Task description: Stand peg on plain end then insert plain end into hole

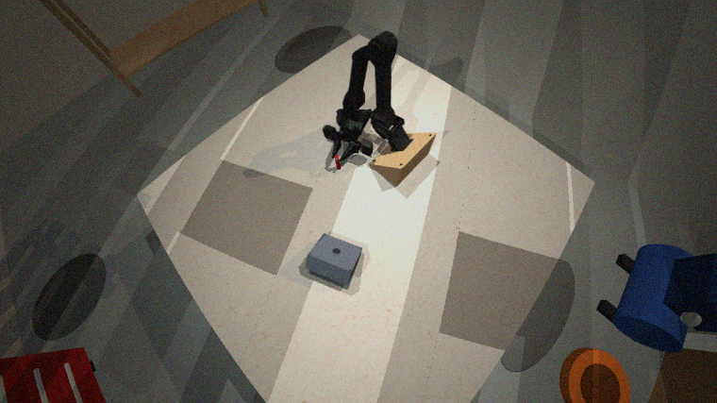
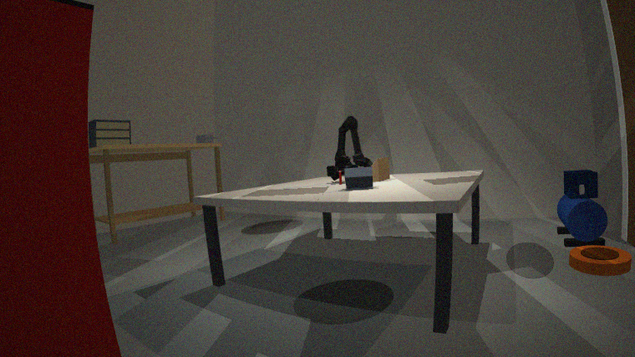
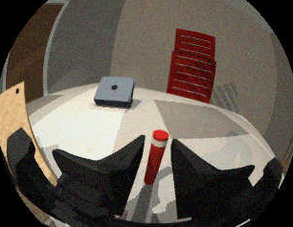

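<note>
The red peg lies 1 cm below my gripper tip and 1 cm behind it. From my gripper tip the other things lie so: sloped grey panel: 24 cm ahead, 21 cm to the left, 2 cm below.
</note>
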